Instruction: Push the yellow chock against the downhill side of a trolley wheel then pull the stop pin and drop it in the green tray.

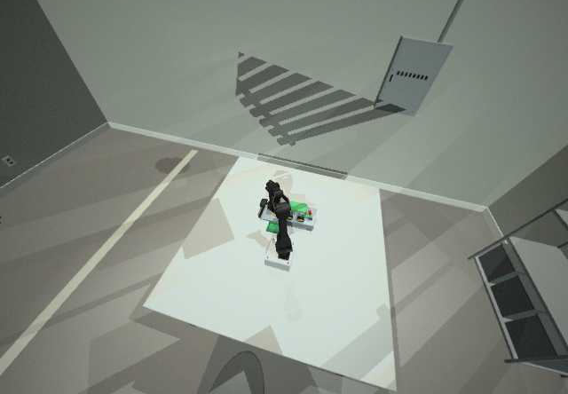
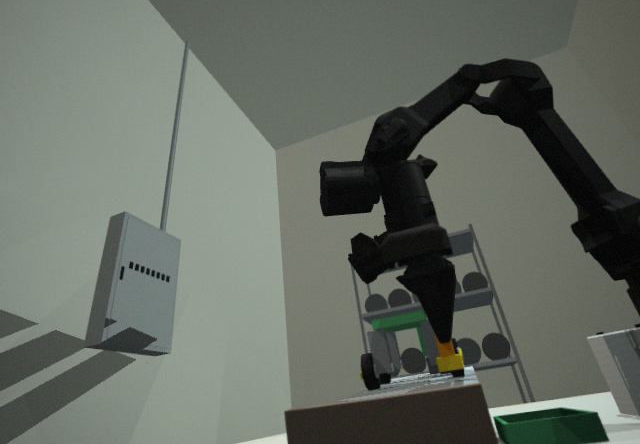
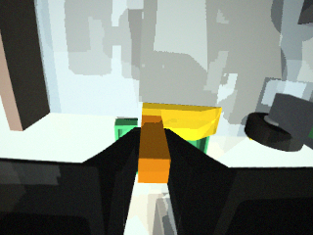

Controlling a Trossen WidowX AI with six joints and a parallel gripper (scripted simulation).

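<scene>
Right now the red-headed stop pin is 240 mm to the right of my gripper tip, 30 mm ahead of it and 30 mm above it. Round my gripper tip: yellow chock 20 mm to the right, 10 mm below; then green tray 100 mm below, 60 mm behind, 30 mm to the right; then brown block 110 mm to the left, 60 mm below, 60 mm ahead.
</scene>
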